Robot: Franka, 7 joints.
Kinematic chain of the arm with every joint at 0, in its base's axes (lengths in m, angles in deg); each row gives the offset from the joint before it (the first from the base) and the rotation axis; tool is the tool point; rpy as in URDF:
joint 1: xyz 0 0 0.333 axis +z
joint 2: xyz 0 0 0 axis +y
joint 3: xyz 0 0 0.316 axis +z
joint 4: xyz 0.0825 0 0 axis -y
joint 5: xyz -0.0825 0 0.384 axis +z
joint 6: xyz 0 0 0 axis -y
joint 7: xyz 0.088 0 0 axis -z
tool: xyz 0 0 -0.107 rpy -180 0 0
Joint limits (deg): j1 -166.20..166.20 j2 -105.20..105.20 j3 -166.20..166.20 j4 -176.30..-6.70 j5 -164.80..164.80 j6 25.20..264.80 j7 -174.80..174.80
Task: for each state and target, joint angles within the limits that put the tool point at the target. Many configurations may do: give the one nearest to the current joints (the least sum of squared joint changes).
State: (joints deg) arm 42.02 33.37 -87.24 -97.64 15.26 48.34 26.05
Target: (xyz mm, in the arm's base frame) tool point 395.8 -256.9 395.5
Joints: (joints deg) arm 34.35 39.59 -81.99 -105.37 16.20 53.03 26.05
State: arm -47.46 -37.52 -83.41 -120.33 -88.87 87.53 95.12
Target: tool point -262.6 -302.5 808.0
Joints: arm -49.69 -50.45 -33.28 -107.38 -90.67 88.80 95.12
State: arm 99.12 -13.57 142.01 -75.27 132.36 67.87 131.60
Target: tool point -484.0 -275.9 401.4
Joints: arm 73.13 -19.15 120.63 -125.34 121.36 65.52 131.60
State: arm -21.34 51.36 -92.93 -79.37 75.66 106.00 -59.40
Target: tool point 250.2 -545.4 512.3
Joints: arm 3.38 47.21 -98.91 -99.17 67.72 87.35 -59.40
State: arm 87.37 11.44 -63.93 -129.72 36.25 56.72 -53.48
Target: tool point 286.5 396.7 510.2
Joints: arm 96.97 2.82 -54.97 -105.21 44.53 60.87 -53.48
